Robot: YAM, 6 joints.
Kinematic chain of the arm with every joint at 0, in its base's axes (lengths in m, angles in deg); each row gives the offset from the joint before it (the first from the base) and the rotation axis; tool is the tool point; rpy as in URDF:
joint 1: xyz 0 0 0.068 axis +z
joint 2: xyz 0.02 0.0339 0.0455 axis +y
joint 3: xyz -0.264 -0.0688 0 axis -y
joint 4: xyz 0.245 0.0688 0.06 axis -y
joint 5: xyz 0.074 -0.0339 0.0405 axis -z
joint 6: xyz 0.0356 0 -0.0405 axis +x
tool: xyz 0 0 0 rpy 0 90 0
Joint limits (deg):
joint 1: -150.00..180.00
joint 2: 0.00..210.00
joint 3: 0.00..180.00
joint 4: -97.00..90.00
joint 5: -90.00..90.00
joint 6: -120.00..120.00
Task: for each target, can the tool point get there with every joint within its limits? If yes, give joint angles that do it. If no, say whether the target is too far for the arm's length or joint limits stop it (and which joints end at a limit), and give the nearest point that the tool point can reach.
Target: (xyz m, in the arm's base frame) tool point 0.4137 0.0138 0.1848
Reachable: yes | joints 0.12 110.89 76.44 -19.11 -21.38 -65.61
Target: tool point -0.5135 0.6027 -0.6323
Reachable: no: too far | nearest point -0.3168 0.3718 -0.2895 | short by 0.458 m
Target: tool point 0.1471 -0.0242 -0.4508
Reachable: no: joint limits stop it (at a limit: joint 2) | nearest point 0.1652 -0.0272 -0.3711 | short by 0.082 m
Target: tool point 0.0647 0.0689 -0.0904
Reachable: yes | joints 60.93 159.88 33.79 -16.54 40.43 -101.12
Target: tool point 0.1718 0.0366 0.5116
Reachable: yes | joints 15.95 70.07 109.49 -68.38 19.77 54.65
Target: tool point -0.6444 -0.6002 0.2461
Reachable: no: too far | nearest point -0.4673 -0.4352 0.2088 | short by 0.245 m
